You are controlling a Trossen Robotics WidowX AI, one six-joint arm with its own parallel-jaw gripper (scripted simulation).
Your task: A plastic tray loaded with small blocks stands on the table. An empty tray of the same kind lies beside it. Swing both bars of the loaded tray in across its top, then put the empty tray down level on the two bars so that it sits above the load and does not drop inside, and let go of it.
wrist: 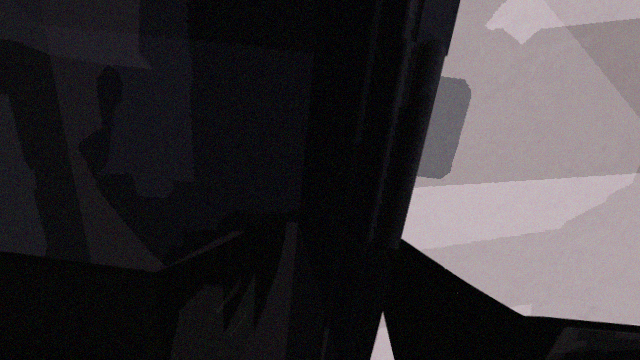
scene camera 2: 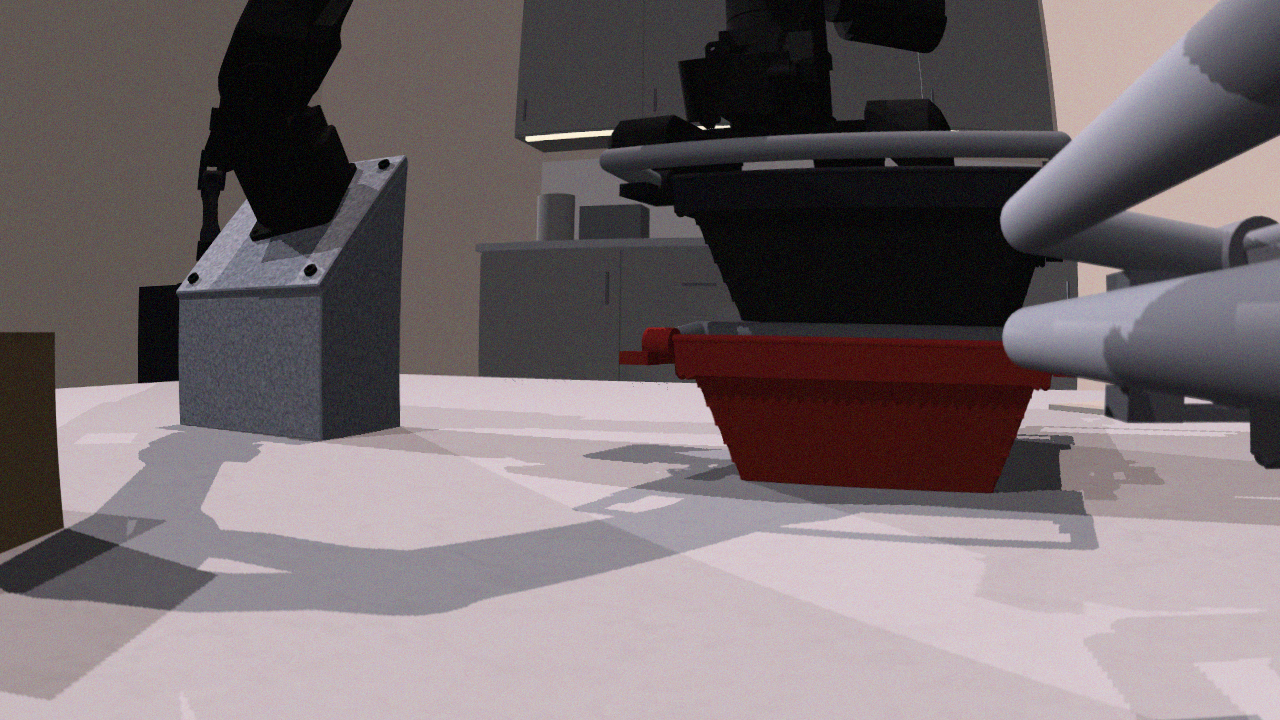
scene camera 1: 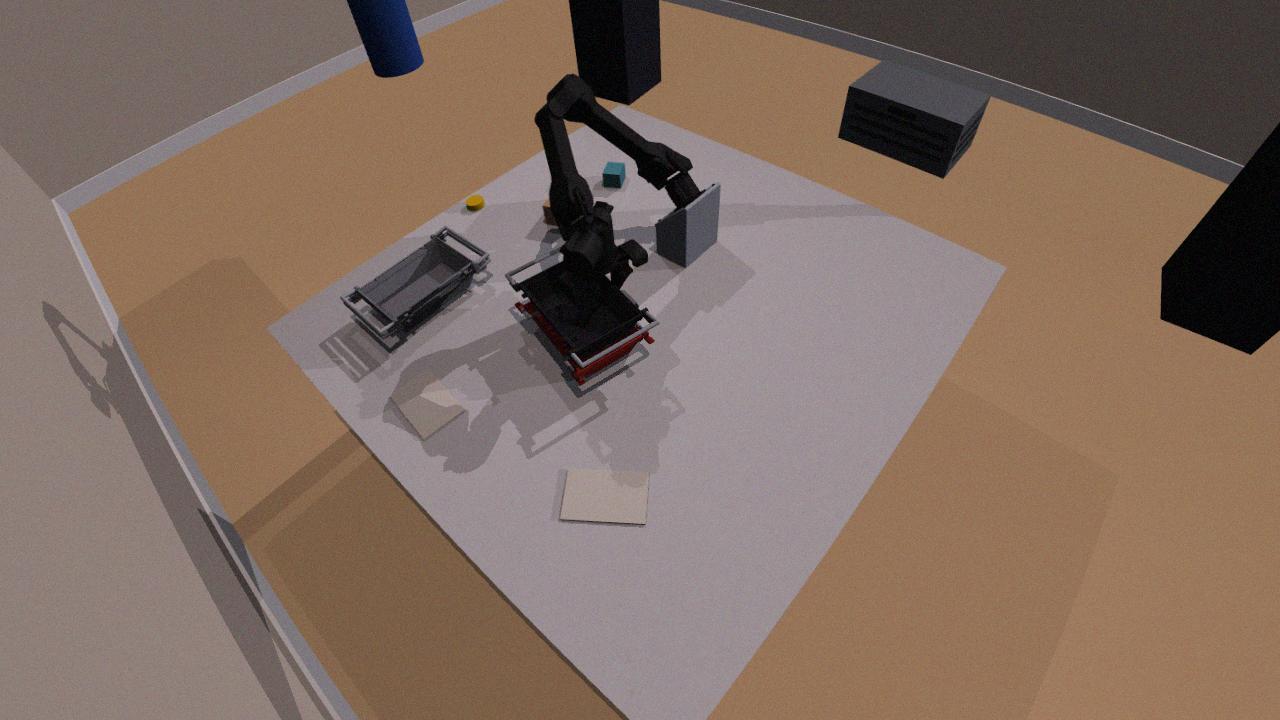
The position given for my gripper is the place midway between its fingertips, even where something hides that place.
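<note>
A black tray is visible at (scene camera 2: 921,245), at (scene camera 1: 586,326) and at (wrist: 141,141). My gripper is visible at (scene camera 1: 607,298) and at (wrist: 330,232).
</note>
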